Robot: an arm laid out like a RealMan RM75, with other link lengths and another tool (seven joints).
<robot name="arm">
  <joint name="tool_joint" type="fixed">
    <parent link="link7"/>
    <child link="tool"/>
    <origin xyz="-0.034 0.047 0.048" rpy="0 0.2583 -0.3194"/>
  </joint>
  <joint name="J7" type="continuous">
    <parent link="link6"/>
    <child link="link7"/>
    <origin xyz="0 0 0.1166" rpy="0 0 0"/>
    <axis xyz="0 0 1"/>
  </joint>
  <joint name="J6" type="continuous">
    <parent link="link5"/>
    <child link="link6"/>
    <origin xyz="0 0 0" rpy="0 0 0"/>
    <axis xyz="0 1 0"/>
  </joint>
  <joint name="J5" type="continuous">
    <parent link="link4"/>
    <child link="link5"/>
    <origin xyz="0 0 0.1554" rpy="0 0 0"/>
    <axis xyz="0 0 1"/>
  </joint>
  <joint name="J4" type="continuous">
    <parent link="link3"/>
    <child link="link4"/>
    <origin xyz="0 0 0" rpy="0 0 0"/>
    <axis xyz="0 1 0"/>
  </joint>
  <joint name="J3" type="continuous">
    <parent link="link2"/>
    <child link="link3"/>
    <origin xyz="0 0 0.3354" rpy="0 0 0"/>
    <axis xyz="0 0 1"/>
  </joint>
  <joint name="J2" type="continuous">
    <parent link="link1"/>
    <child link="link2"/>
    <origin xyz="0 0 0" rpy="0 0 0"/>
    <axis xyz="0 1 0"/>
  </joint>
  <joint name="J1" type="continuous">
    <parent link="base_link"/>
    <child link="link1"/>
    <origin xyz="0 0 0.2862" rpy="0 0 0"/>
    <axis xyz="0 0 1"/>
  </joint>
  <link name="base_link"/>
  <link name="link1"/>
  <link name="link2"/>
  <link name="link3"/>
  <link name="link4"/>
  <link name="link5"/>
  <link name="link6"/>
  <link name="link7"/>
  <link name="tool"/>
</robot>
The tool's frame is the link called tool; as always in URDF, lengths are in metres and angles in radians. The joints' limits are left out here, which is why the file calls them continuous.
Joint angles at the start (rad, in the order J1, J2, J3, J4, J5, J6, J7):
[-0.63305, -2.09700, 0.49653, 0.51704, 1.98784, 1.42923, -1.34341]
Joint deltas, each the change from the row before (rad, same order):
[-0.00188, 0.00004, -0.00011, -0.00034, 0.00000, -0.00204, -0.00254]
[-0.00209, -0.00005, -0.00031, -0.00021, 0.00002, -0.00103, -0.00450]
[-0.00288, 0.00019, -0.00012, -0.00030, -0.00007, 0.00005, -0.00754]
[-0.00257, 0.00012, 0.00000, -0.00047, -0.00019, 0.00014, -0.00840]
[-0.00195, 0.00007, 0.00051, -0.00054, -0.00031, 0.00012, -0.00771]
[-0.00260, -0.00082, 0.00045, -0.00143, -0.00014, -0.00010, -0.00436]
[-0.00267, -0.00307, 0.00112, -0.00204, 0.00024, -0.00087, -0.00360]
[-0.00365, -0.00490, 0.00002, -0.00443, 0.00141, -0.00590, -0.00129]
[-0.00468, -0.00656, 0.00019, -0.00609, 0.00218, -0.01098, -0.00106]
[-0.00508, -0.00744, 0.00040, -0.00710, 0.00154, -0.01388, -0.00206]
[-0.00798, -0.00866, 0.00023, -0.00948, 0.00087, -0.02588, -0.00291]
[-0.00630, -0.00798, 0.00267, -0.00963, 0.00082, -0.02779, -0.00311]
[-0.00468, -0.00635, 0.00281, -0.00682, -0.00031, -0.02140, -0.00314]
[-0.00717, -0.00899, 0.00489, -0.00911, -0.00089, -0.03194, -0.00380]
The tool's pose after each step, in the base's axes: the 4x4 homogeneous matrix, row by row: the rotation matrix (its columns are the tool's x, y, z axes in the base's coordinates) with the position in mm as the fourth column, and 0 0 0 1 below. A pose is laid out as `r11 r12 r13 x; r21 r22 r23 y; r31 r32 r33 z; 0 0 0 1`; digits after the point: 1 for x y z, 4 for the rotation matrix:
0.3473 0.7603 0.5489 -257.0; 0.4282 -0.6493 0.6285 323.8; 0.8343 0.0167 -0.5511 -45.3; 0 0 0 1
0.3447 0.7617 0.5486 -256.2; 0.4301 -0.6476 0.6289 324.4; 0.8344 0.0192 -0.5509 -45.2; 0 0 0 1
0.3402 0.7635 0.5490 -254.9; 0.4339 -0.6453 0.6287 325.1; 0.8343 0.0243 -0.5508 -45.0; 0 0 0 1
0.3347 0.7658 0.5491 -253.6; 0.4385 -0.6423 0.6286 325.6; 0.8341 0.0304 -0.5508 -44.7; 0 0 0 1
0.3297 0.7681 0.5490 -252.5; 0.4431 -0.6394 0.6284 326.0; 0.8337 0.0361 -0.5511 -44.6; 0 0 0 1
0.3263 0.7686 0.5502 -251.2; 0.4465 -0.6384 0.6270 326.2; 0.8332 0.0410 -0.5515 -45.0; 0 0 0 1
0.3225 0.7690 0.5520 -249.4; 0.4512 -0.6375 0.6245 326.0; 0.8321 0.0477 -0.5526 -46.6; 0 0 0 1
0.3188 0.7707 0.5517 -247.4; 0.4558 -0.6350 0.6237 325.9; 0.8310 0.0527 -0.5538 -49.2; 0 0 0 1
0.3149 0.7742 0.5491 -245.3; 0.4613 -0.6304 0.6243 326.2; 0.8295 0.0567 -0.5556 -53.0; 0 0 0 1
0.3093 0.7792 0.5452 -242.9; 0.4675 -0.6238 0.6263 326.6; 0.8281 0.0611 -0.5572 -57.2; 0 0 0 1
0.3032 0.7885 0.5351 -240.2; 0.4725 -0.6121 0.6341 328.8; 0.8275 0.0606 -0.5581 -62.4; 0 0 0 1
0.2986 0.7988 0.5222 -238.4; 0.4784 -0.5987 0.6424 330.5; 0.8258 0.0580 -0.5609 -67.7; 0 0 0 1
0.2946 0.8067 0.5123 -237.0; 0.4829 -0.5882 0.6487 331.8; 0.8247 0.0563 -0.5628 -71.7; 0 0 0 1
0.2907 0.8173 0.4974 -234.9; 0.4881 -0.5738 0.6576 333.9; 0.8230 0.0516 -0.5658 -77.4; 0 0 0 1

